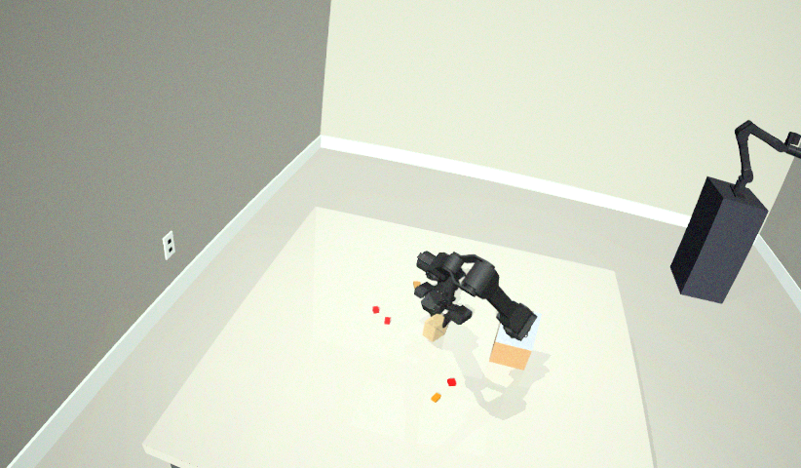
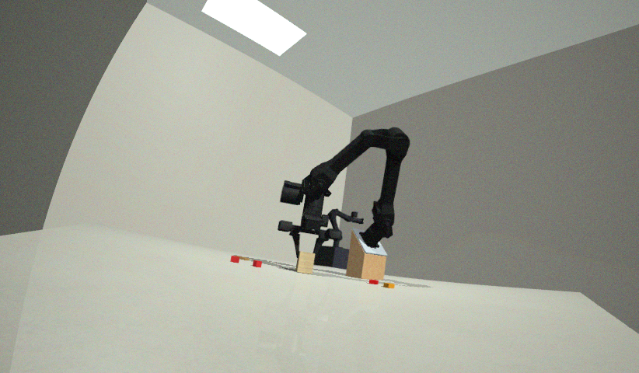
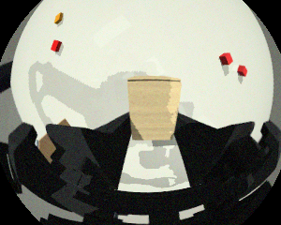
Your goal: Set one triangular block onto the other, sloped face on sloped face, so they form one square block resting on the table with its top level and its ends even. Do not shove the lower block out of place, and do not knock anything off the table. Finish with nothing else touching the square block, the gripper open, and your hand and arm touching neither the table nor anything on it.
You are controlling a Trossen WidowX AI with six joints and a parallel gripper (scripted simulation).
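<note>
My gripper tip is 1 cm below the triangular wooden block. From my gripper tip the other things lie so: orange cube 5 cm behind, 27 cm to the left, 4 cm below; red cube 8 cm behind, 20 cm to the left, 4 cm below.
</note>
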